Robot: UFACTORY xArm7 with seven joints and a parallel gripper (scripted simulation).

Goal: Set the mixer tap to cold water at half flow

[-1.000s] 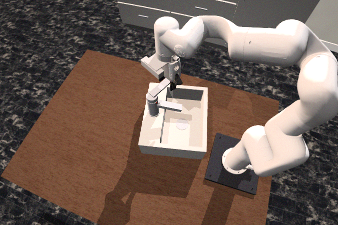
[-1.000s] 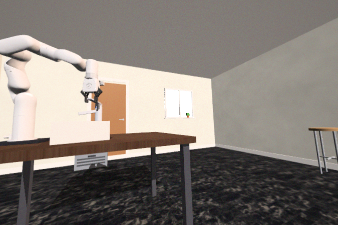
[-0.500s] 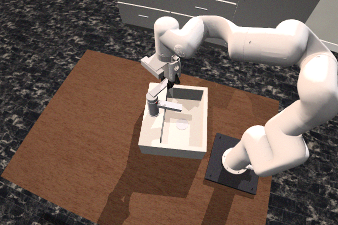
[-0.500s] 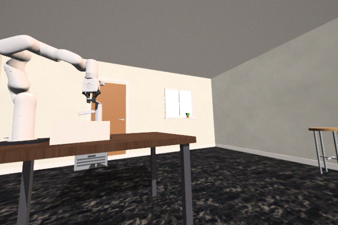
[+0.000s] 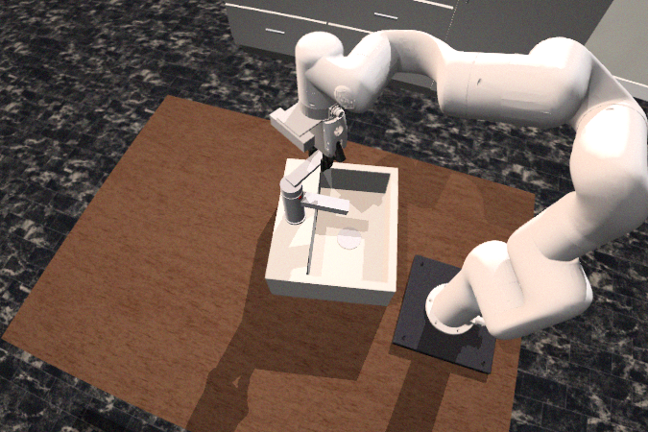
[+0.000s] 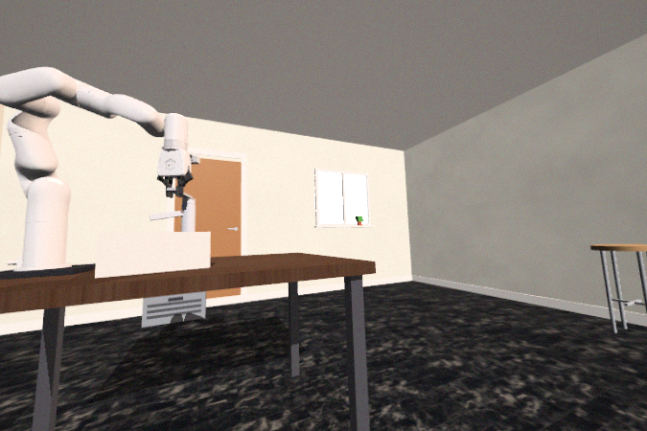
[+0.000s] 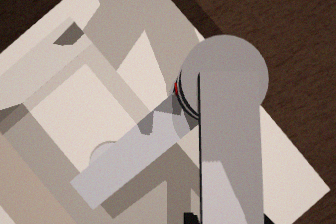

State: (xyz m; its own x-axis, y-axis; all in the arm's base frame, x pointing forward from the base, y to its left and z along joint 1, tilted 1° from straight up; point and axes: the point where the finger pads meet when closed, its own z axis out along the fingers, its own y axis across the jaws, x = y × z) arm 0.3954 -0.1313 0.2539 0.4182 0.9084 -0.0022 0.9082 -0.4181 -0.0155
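Right now the mixer tap is 2 cm ahead of my hand, 5 cm to the left of it and 5 cm below it. Round my hand: lever 1 cm ahead, 3 cm to the left; white sink 8 cm behind, 5 cm to the left, 24 cm below.
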